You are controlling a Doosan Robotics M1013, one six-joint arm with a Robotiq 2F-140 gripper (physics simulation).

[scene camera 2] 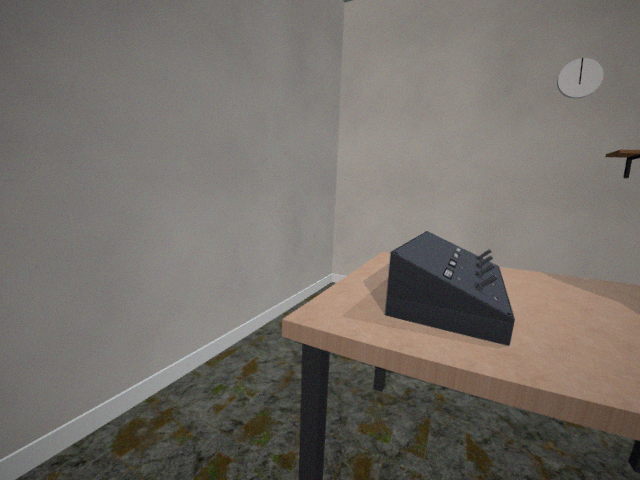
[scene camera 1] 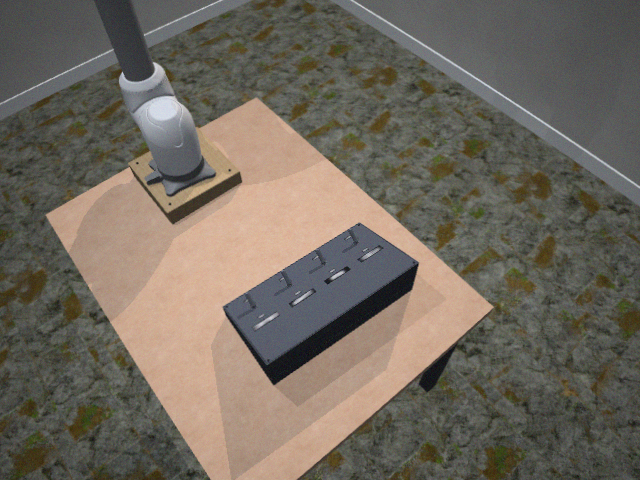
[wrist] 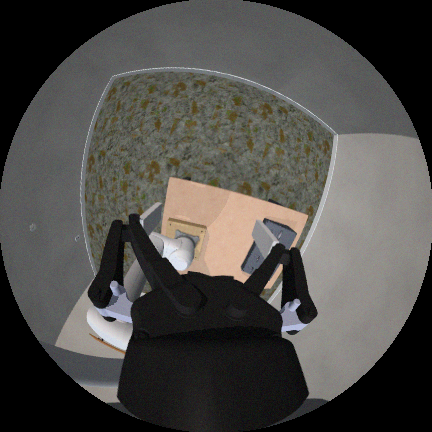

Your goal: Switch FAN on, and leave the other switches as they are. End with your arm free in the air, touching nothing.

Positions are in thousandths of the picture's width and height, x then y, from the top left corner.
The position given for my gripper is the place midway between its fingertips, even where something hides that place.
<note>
In view: my gripper (wrist: 483,508) and a dark switch panel (scene camera 1: 454,676).
The dark switch panel shows as well in scene camera 2 (scene camera 2: 677,589) and in the wrist view (wrist: 659,543).
</note>
